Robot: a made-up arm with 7 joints. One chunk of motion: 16 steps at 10 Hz.
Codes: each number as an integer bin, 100 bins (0 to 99) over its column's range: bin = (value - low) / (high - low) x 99, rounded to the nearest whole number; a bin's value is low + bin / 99 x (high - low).
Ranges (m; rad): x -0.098..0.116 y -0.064..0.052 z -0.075..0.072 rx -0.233..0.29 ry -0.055..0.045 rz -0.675..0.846
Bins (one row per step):
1: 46 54 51 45 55 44
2: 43 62 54 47 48 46
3: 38 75 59 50 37 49
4: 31 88 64 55 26 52
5: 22 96 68 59 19 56
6: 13 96 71 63 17 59
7: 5 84 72 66 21 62
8: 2 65 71 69 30 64
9: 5 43 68 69 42 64
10: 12 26 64 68 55 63
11: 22 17 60 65 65 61
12: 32 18 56 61 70 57
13: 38 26 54 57 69 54
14: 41 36 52 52 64 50
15: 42 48 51 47 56 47
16: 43 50 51 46 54 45
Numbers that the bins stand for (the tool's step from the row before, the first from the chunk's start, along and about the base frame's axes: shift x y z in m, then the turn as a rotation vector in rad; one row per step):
1: 0.00143 -0.00073 0.00073 0.00473 0.00056 0.00100
2: -0.00505 0.00865 0.00518 0.01529 -0.00652 0.03173
3: -0.01586 0.02388 0.01261 0.03114 -0.01763 0.07782
4: -0.03099 0.03911 0.02003 0.05756 -0.02874 0.12391
5: -0.05044 0.04848 0.02597 0.07869 -0.03581 0.18536
6: -0.06990 0.04848 0.03042 0.09982 -0.03783 0.23145
7: -0.08719 0.03442 0.03191 0.11567 -0.03379 0.27755
8: -0.09368 0.01216 0.03042 0.13152 -0.02470 0.30827
9: -0.08719 -0.01362 0.02597 0.13152 -0.01258 0.30827
10: -0.07206 -0.03354 0.02003 0.12623 0.00056 0.29291
11: -0.05044 -0.04408 0.01409 0.11038 0.01066 0.26218
12: -0.02883 -0.04291 0.00815 0.08925 0.01571 0.20073
13: -0.01586 -0.03354 0.00518 0.06812 0.01470 0.15464
14: -0.00937 -0.02182 0.00221 0.04171 0.00965 0.09318
15: -0.00721 -0.00776 0.00073 0.01529 0.00157 0.04709
16: -0.00505 -0.00541 0.00073 0.01001 -0.00045 0.01636

